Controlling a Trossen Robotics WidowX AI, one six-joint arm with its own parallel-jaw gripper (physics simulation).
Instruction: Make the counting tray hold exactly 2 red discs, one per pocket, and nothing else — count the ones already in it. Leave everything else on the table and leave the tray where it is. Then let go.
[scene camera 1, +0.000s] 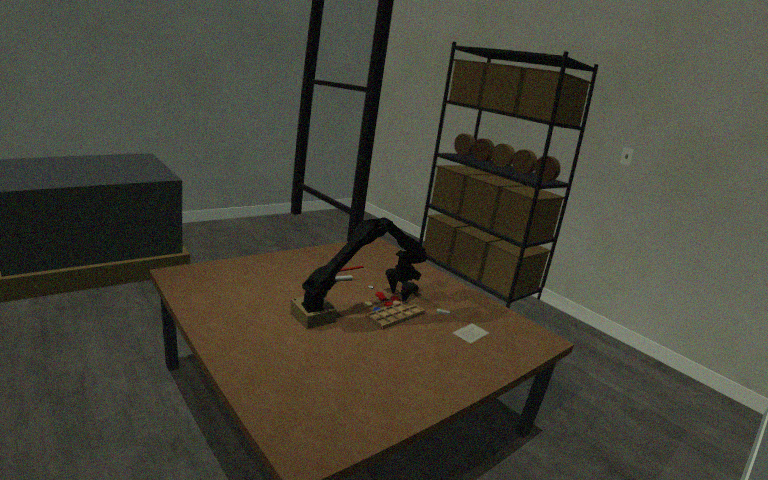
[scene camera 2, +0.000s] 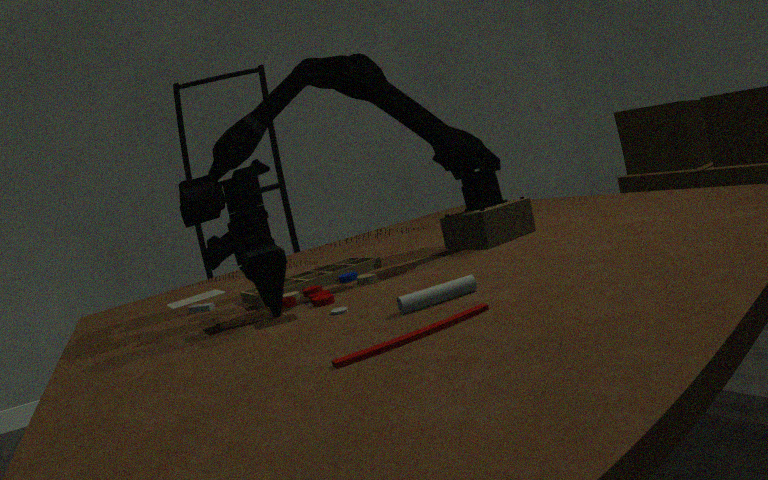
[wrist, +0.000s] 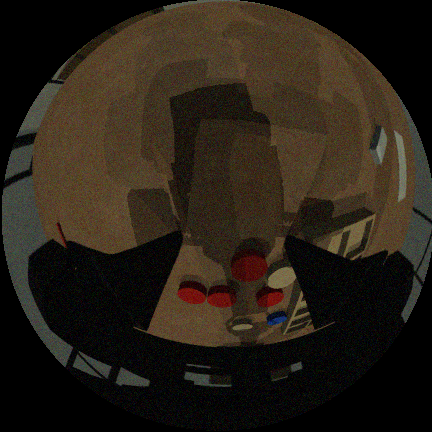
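Several red discs lie loose on the table beside the counting tray (scene camera 1: 403, 319) (scene camera 2: 325, 278) (wrist: 350, 222). In the wrist view, the nearest red disc (wrist: 249, 266) lies just beyond the fingertips' line, beside a cream disc (wrist: 281, 277); another red disc (wrist: 192, 293) lies next to a third one (wrist: 221, 297), and one more red disc (wrist: 270, 297) is nearer the tray. My gripper (scene camera 1: 398, 295) (scene camera 2: 275, 314) (wrist: 234, 238) is open and empty, low over the table beside the discs. I make out no disc in the visible pockets; a finger hides part of the tray in the wrist view.
A blue disc (wrist: 277, 318) and a second cream disc (wrist: 242, 326) lie by the tray. A white cylinder (scene camera 1: 343, 277) (scene camera 2: 436, 294), red stick (scene camera 1: 353, 268) (scene camera 2: 410, 336), small white disc (scene camera 2: 338, 310), pale block (scene camera 1: 443, 311) (scene camera 2: 201, 307) and white square (scene camera 1: 471, 332) (scene camera 2: 195, 298) are on the table.
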